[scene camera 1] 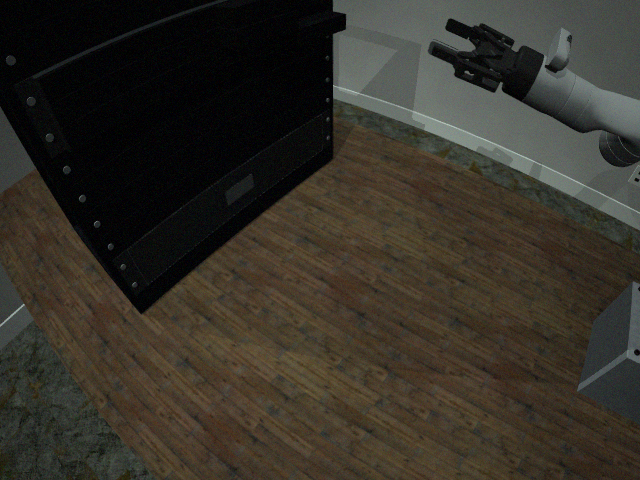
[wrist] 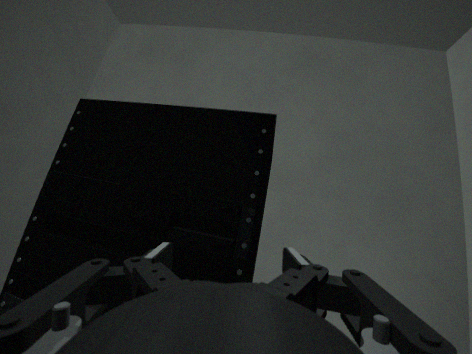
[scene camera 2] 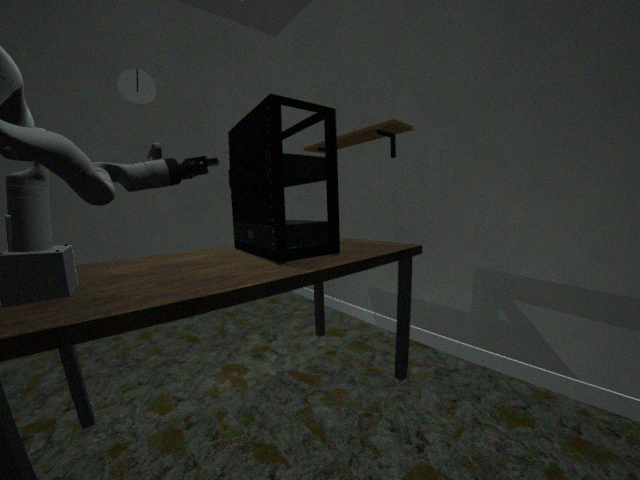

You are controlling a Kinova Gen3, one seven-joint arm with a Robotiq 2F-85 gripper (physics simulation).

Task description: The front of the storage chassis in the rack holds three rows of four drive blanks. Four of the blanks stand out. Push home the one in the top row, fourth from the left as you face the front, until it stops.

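Frame: origin at the arm's base, x ahead, y left, z up, level; metres.
Seen in the pictures: gripper, fingertip midpoint: (scene camera 1: 438, 33) (wrist: 227, 257) (scene camera 2: 212, 165); arm's base at its link origin: (scene camera 2: 32, 249).
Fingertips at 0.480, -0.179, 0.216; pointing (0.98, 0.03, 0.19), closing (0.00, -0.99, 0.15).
Note:
Pixels of each thing's middle, then the offset from my fingertips to it, as dx, dy, dz. "*": a spot on its surface instead. Level surfaces: height alone.
- dark block at a spot on its surface: (scene camera 1: 330, 22) * +0.158, +0.034, -0.004
- low panel with a pale label, surface spot: (scene camera 1: 239, 189) * +0.237, +0.205, -0.249
- wooden table at its surface level: dz -0.346
The black rack (scene camera 1: 73, 183) (scene camera 2: 332, 180) (wrist: 266, 150) stands on the table. Its front is very dark. In scene camera 2 a dark box, which may be the storage chassis (scene camera 2: 305, 169), shows through the rack's open side at mid height. In scene camera 1 a dark block (scene camera 1: 330, 22) juts out at the rack's far front edge; I cannot tell what it is. The rows and single drive blanks cannot be made out, nor can the top-row fourth one. My gripper (scene camera 1: 445, 37) (scene camera 2: 214, 161) (wrist: 227, 257) is open and empty, in front of the rack and apart from it.
A low panel with a pale label (scene camera 1: 239, 189) fills the rack's bottom. The wooden table (scene camera 1: 361, 310) (scene camera 2: 170, 279) carries the rack and the grey robot base block (scene camera 1: 610, 335) (scene camera 2: 36, 276). A wall shelf (scene camera 2: 372, 134) is behind the rack. A round clock (scene camera 2: 136, 85) hangs on the wall.

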